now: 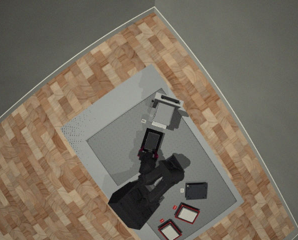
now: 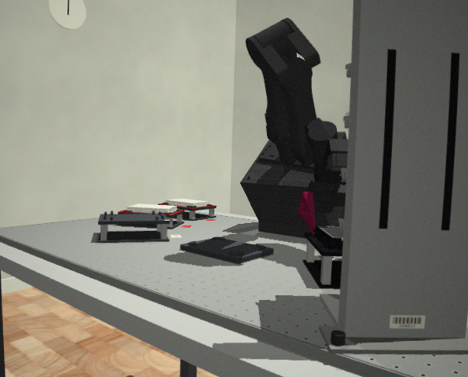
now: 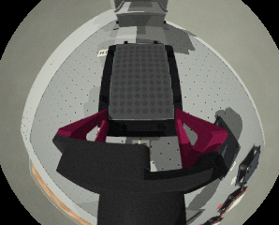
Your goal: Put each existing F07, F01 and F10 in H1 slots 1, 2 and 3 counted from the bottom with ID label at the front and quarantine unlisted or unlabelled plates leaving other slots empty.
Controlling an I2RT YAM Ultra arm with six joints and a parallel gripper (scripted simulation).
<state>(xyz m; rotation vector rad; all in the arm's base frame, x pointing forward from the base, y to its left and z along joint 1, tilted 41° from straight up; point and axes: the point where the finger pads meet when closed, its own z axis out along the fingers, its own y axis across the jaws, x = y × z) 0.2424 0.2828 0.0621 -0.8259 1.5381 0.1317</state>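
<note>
Now: the dark 96-well plate 4 cm ahead of my hand and 4 cm to the left of it. The rest, counted from my hand: N6 deck label (11 cm ahead, 31 cm to the right, 7 cm below); then H1 deck label (4 cm ahead, 20 cm to the left, 7 cm below); then grey hotel back wall (20 cm ahead, 23 cm to the left, 13 cm above).
</note>
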